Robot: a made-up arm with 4 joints.
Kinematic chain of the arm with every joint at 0, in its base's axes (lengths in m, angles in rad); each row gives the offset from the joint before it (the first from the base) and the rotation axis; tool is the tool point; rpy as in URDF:
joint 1: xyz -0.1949 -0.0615 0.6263 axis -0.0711 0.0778 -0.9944
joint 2: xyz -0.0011 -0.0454 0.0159 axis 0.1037 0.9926 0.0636
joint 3: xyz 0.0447 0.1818 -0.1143 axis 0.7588 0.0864 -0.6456
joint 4: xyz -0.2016 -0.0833 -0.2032 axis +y
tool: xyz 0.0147 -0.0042 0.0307 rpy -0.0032 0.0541 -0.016
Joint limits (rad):
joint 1: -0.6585..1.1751
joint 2: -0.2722..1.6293
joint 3: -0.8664..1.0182
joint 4: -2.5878..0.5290
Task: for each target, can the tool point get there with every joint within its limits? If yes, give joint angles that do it. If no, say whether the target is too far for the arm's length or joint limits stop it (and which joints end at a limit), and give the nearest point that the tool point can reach.
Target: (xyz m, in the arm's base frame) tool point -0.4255 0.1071 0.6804
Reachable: yes | joints 0.7070 1.2368 -0.3027 -0.1397
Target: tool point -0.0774 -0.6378 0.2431
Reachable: no: too far | nearest point -0.2056 -0.2542 0.4389 | short by 0.449 m
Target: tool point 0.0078 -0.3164 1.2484
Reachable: no: too far | nearest point -0.3610 -0.2881 0.7770 | short by 0.599 m
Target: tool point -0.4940 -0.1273 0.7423
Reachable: yes | joints -0.3088 1.4124 -0.0412 -0.1526
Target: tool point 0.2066 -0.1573 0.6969
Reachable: no: joint limits stop it (at a limit: joint 1, joint 2, joint 3, joint 4) | nearest point -0.0929 -0.1262 0.4555 | short by 0.386 m
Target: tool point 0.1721 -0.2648 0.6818
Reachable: no: joint limits stop it (at a limit: joint 1, joint 2, joint 3, joint 4) | nearest point -0.0929 -0.1262 0.4555 | short by 0.375 m
